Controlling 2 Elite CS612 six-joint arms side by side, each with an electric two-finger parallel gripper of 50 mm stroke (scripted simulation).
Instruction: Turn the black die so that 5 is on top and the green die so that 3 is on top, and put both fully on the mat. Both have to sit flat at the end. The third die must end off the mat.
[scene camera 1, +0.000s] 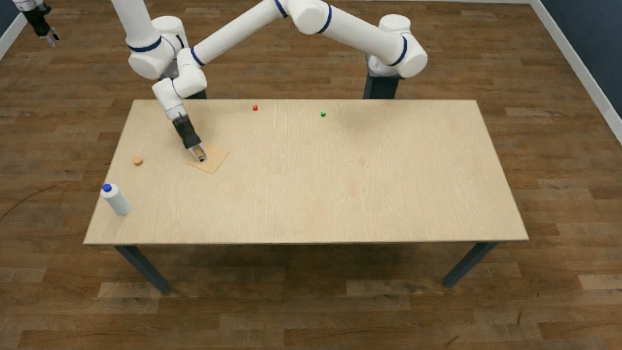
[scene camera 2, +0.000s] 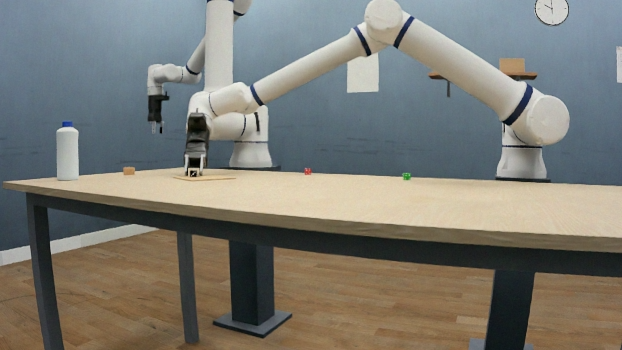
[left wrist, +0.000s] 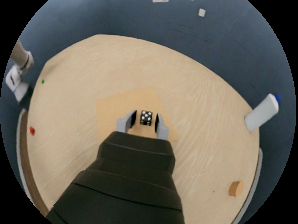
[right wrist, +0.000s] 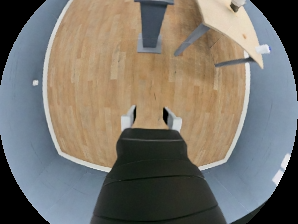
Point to a white bottle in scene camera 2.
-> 67, 137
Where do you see a tan mat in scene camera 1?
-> At 215, 155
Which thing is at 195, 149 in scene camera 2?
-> The left gripper.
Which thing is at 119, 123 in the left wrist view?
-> The left gripper.
